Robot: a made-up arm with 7 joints.
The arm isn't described. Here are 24 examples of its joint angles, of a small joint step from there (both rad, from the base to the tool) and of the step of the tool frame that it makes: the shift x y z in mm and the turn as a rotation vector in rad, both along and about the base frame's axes.
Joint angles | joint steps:
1: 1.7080 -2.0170 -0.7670 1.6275 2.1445 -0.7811 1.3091 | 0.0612 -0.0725 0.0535 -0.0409 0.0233 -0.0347 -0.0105
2: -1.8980 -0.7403 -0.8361 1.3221 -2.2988 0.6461 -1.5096 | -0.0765 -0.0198 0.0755 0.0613 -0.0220 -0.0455 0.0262
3: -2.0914 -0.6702 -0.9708 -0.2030 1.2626 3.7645 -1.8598 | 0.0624 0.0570 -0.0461 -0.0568 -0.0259 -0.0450 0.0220
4: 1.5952 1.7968 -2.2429 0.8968 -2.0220 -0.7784 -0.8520 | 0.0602 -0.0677 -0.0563 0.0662 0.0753 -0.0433 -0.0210
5: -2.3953 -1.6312 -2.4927 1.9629 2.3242 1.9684 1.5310 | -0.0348 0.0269 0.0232 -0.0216 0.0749 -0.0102 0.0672
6: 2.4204 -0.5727 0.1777 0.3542 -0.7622 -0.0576 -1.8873 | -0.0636 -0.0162 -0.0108 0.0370 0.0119 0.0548 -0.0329
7: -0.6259 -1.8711 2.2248 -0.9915 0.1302 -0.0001 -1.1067 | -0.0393 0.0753 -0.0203 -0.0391 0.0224 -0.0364 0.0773
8: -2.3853 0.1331 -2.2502 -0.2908 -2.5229 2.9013 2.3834 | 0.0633 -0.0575 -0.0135 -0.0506 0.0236 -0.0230 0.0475
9: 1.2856 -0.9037 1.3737 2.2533 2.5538 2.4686 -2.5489 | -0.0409 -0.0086 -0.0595 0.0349 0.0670 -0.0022 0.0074
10: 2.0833 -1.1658 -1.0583 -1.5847 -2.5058 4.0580 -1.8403 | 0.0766 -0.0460 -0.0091 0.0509 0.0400 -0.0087 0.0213
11: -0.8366 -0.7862 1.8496 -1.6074 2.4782 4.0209 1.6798 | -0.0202 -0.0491 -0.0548 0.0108 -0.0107 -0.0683 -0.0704
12: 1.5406 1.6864 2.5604 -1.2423 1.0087 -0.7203 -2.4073 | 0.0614 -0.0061 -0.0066 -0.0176 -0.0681 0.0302 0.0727
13: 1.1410 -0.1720 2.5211 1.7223 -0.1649 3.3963 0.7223 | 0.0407 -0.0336 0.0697 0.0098 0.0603 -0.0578 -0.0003
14: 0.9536 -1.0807 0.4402 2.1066 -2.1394 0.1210 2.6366 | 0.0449 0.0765 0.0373 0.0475 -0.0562 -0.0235 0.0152
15: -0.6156 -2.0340 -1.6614 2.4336 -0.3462 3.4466 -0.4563 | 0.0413 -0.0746 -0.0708 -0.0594 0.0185 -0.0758 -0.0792
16: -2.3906 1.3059 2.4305 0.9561 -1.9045 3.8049 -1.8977 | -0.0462 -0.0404 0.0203 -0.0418 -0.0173 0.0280 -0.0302
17: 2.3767 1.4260 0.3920 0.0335 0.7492 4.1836 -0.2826 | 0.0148 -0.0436 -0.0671 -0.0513 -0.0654 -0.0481 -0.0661
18: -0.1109 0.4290 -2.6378 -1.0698 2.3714 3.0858 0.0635 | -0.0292 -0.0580 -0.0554 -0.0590 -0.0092 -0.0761 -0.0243
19: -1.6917 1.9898 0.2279 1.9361 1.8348 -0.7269 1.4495 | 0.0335 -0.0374 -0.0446 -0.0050 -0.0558 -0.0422 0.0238
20: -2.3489 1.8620 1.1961 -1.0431 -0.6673 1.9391 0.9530 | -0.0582 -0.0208 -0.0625 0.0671 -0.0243 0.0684 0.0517
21: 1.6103 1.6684 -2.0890 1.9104 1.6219 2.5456 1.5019 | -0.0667 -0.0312 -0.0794 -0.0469 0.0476 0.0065 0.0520
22: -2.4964 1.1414 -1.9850 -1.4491 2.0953 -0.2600 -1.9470 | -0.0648 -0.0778 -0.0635 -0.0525 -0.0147 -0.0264 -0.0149
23: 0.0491 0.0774 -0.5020 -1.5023 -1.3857 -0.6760 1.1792 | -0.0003 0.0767 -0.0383 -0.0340 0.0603 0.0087 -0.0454
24: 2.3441 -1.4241 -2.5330 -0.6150 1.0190 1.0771 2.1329 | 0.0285 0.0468 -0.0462 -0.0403 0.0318 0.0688 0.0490
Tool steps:
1: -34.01 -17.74 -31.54 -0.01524 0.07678 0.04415
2: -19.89 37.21 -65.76 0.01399 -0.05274 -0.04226
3: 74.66 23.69 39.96 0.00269 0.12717 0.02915
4: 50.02 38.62 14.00 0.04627 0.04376 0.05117
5: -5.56 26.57 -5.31 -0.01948 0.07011 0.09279
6: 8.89 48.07 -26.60 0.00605 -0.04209 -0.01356
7: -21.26 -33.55 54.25 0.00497 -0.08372 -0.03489
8: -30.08 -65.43 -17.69 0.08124 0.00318 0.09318
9: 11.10 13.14 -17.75 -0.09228 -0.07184 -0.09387
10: -17.38 -10.80 1.02 -0.08782 -0.03155 0.04732
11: -3.64 6.94 14.16 -0.04363 0.07076 -0.13005
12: 42.43 36.32 13.29 -0.06671 0.00218 -0.05123
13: 34.18 -32.17 9.52 -0.03875 -0.06427 0.10813
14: -42.49 -4.34 37.85 0.07794 -0.02758 0.12224
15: 37.83 -41.94 6.40 -0.04936 0.17976 0.12694
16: 21.97 -10.66 47.20 0.07099 -0.03023 0.01531
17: 21.55 30.25 19.35 -0.08725 0.01519 -0.00558
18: 63.12 -23.10 -19.47 0.04428 0.14935 -0.15255
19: -38.21 -1.05 22.10 0.02898 -0.00144 -0.02214
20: 85.74 1.43 -21.91 -0.08897 -0.06363 -0.07333
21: -18.00 -56.73 -31.59 -0.01997 0.12122 -0.16991
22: -97.00 -62.84 34.64 0.02819 -0.10637 -0.16735
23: -7.52 14.47 -56.88 -0.06998 -0.03663 -0.05876
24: -8.82 -25.57 19.08 -0.03031 0.03858 0.07847
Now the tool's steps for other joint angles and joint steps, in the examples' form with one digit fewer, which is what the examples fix.
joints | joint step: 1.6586 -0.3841 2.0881 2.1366 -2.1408 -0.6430 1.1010 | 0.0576 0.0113 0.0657 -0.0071 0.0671 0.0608 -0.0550
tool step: 44.3 -51.2 9.0 -0.0304 -0.0880 0.1315
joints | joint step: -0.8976 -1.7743 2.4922 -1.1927 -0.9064 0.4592 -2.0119 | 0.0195 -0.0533 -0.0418 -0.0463 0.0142 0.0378 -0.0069
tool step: -41.0 27.3 -0.3 0.0194 0.1197 -0.0208
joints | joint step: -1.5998 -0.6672 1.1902 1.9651 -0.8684 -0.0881 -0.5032 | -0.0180 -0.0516 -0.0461 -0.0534 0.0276 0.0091 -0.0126
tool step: -13.6 -55.8 -14.0 0.0608 -0.0203 -0.0879
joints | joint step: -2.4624 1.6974 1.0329 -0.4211 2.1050 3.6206 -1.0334 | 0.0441 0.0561 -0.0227 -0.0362 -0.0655 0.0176 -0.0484
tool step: -50.4 16.0 -50.5 -0.0736 -0.0106 0.0527
